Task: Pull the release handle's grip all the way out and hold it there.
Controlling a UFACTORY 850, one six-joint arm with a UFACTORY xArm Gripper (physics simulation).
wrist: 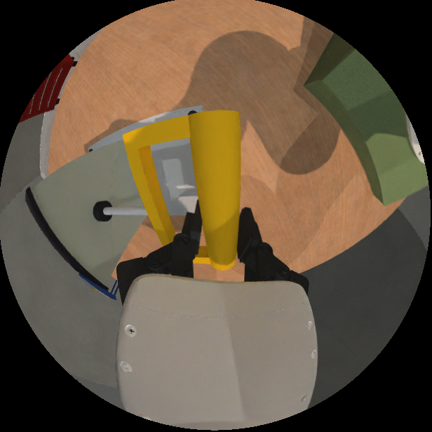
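The release handle's yellow grip (217,175) is a thick round bar that runs up the middle of the wrist view, joined to a yellow frame at its left. My gripper (220,215) is shut on the lower part of this bar, with one black finger on each side. A light metal rod (125,211) shows between the yellow frame and a black collar (103,211) on a grey-green panel (75,185). The far end of the rod is hidden behind the frame.
A grey metal strip (150,121) with dark bolts lies behind the yellow frame. A green block-like object (370,95) stands at the upper right on the wooden table top (115,65). A red slatted object (47,92) is at the upper left. Dark floor shows beyond the table's edge.
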